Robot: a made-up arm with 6 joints.
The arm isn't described. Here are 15 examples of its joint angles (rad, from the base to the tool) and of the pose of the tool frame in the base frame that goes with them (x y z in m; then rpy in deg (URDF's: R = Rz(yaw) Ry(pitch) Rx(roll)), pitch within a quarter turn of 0, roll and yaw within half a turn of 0).
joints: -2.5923 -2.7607 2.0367 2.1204 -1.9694 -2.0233
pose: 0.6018 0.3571 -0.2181 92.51 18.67 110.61
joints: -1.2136 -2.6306 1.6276 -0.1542 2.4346 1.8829
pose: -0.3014 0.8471 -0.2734 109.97 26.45 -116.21
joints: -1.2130 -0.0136 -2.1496 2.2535 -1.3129 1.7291
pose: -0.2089 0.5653 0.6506 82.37 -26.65 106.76
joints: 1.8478 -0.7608 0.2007 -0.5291 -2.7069 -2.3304
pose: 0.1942 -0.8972 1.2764 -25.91 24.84 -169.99
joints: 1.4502 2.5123 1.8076 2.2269 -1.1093 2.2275
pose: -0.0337 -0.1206 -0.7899 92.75 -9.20 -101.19
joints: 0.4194 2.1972 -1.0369 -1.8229 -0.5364 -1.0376
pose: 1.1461 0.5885 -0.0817 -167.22 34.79 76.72
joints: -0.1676 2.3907 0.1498 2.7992 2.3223 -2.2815
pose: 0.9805 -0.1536 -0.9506 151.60 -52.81 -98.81
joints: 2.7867 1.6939 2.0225 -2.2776 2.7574 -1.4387
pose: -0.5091 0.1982 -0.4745 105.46 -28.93 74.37
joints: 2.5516 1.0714 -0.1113 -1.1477 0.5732 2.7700
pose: -1.0961 0.7133 0.9308 110.54 13.79 72.49
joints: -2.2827 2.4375 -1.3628 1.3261 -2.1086 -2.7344
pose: -0.7005 -0.8414 -0.1722 -41.85 -45.30 126.86
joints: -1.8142 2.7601 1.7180 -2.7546 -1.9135 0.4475
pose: 0.1237 0.2432 -0.7733 152.03 -18.78 -61.62
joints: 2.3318 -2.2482 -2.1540 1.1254 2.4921 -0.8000
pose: -0.0156 -0.1239 -0.6357 75.92 1.52 -131.74
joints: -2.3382 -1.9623 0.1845 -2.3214 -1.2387 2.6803
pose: 1.0229 1.0145 -0.3013 -155.24 4.07 26.86
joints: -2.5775 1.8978 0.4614 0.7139 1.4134 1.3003
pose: -1.0131 -0.7046 -0.5902 -84.73 48.09 49.75
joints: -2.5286 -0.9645 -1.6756 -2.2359 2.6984 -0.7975
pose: 0.7884 0.5641 0.0561 124.86 -6.06 145.09
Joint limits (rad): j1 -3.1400..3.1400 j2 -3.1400..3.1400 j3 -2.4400..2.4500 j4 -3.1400..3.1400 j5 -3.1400..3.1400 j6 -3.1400..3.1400
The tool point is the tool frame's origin. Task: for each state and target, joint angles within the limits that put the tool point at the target. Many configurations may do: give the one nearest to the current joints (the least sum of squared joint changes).
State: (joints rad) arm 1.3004 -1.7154 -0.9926 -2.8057 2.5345 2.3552
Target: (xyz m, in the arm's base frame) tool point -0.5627 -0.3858 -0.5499
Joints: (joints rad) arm 0.6150 -1.7046 -1.7398 -2.8423 2.5025 2.3208
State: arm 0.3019 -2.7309 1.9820 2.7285 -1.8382 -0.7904
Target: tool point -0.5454 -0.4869 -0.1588
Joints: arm 0.7756 -2.6965 2.0182 2.7129 -1.8216 -0.8054
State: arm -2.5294 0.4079 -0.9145 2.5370 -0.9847 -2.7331
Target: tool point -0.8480 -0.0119 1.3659
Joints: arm -3.1245 0.8121 -0.4517 2.5626 -0.9304 -2.7589
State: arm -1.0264 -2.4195 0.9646 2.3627 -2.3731 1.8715
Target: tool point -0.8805 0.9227 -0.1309
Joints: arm -0.8146 -2.1960 0.9769 2.3594 -2.3594 1.8747
